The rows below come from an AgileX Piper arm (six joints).
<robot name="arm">
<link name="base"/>
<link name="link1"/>
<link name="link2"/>
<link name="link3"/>
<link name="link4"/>
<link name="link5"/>
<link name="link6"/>
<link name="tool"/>
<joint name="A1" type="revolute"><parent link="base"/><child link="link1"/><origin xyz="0 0 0.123"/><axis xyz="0 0 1"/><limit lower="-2.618" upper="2.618"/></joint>
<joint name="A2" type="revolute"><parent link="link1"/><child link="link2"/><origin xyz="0 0 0"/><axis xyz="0 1 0"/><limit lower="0" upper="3.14"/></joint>
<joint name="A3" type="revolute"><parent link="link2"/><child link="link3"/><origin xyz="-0.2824 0 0.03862"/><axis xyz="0 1 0"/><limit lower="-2.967" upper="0"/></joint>
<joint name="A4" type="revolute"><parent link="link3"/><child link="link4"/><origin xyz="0.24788 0 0.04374"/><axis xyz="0.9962 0 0.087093"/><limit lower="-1.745" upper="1.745"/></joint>
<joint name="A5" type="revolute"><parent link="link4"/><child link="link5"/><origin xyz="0 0 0"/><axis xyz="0 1 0"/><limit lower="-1.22" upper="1.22"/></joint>
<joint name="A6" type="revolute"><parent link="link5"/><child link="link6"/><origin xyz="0.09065 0 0.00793"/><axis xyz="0.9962 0 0.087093"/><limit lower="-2.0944" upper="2.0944"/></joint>
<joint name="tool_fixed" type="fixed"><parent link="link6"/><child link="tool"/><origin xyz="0 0 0" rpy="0 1.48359 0"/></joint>
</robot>
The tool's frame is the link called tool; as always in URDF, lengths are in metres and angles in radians.
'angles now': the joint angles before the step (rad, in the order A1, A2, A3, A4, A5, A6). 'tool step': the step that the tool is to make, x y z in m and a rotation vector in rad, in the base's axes. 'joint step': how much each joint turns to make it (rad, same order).
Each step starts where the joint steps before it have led.
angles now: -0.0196, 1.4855, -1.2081, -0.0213, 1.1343, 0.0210
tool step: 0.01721, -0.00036, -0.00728, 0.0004, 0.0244, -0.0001
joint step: 0.0000, 0.0703, -0.0501, -0.0001, 0.0042, 0.0000
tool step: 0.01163, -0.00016, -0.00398, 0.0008, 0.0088, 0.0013
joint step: 0.0000, 0.0449, -0.0370, 0.0010, 0.0009, -0.0016
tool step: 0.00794, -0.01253, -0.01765, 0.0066, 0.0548, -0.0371
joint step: -0.0395, 0.0557, -0.0007, 0.0053, 0.0000, -0.0037
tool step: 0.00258, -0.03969, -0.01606, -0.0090, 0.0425, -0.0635
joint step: -0.1175, 0.0494, 0.0000, -0.0071, -0.0090, -0.0523
